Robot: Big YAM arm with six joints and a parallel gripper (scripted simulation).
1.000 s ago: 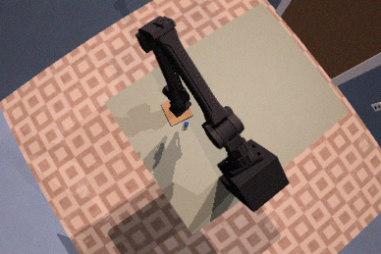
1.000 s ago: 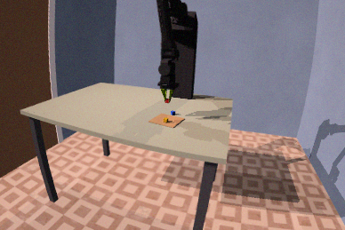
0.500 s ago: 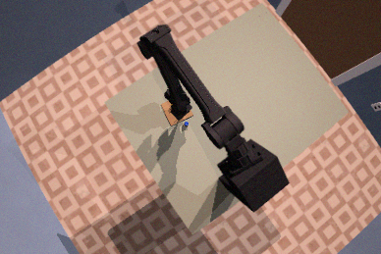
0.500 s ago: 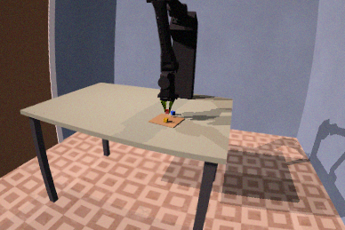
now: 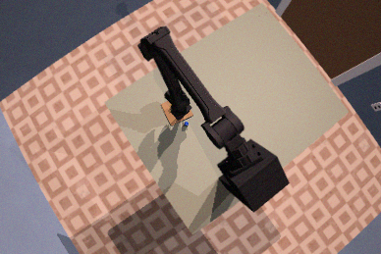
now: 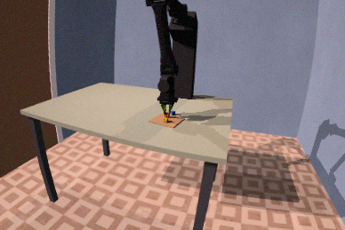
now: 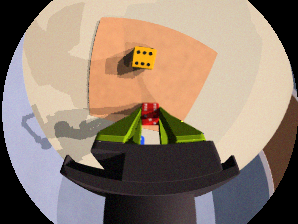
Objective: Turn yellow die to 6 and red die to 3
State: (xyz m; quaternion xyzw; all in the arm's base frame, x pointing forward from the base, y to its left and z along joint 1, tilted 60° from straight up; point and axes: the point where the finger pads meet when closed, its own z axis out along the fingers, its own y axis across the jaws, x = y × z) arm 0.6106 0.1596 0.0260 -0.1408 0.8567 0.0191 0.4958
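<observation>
The red die is right at my hand. From my hand the other things lie so: yellow die (50 mm ahead, 40 mm to the left, 10 mm below); then blue die (70 mm behind, 10 mm to the right, 10 mm below); then orange mat (30 mm ahead, 20 mm to the left, 20 mm below).
</observation>
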